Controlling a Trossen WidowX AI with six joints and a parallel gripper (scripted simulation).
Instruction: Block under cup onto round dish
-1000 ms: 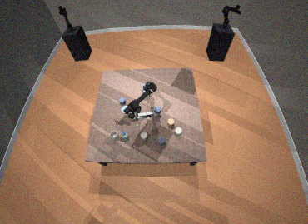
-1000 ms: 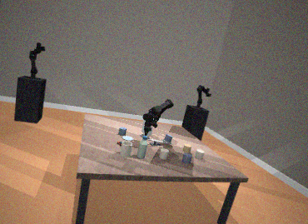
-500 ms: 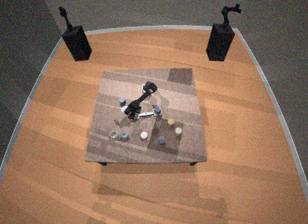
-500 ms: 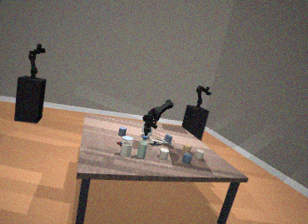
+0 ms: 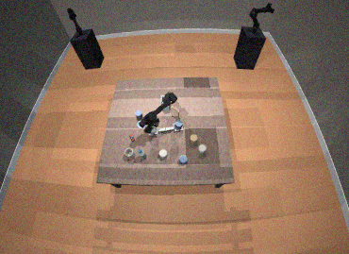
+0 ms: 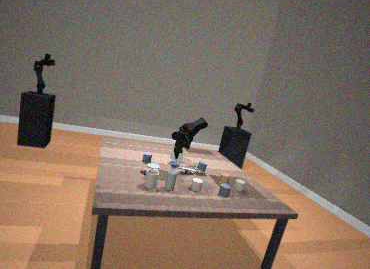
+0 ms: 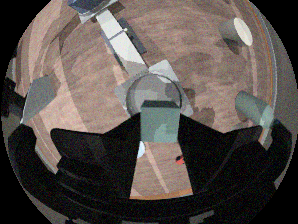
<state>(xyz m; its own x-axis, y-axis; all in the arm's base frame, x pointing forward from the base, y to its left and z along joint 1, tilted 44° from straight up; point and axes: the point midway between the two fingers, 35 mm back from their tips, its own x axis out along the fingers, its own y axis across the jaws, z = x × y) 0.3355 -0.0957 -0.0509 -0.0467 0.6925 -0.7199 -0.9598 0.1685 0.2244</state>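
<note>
Now: the round pale blue dish 13 cm to the right of my gripper tip, 12 cm below it and 11 cm behind it. Round my gripper tip: small balance: 12 cm to the left, 10 cm below, 3 cm behind; small red object: 22 cm to the right, 11 cm below, 5 cm ahead; beam: 12 cm to the left, 9 cm below, 3 cm behind.
</note>
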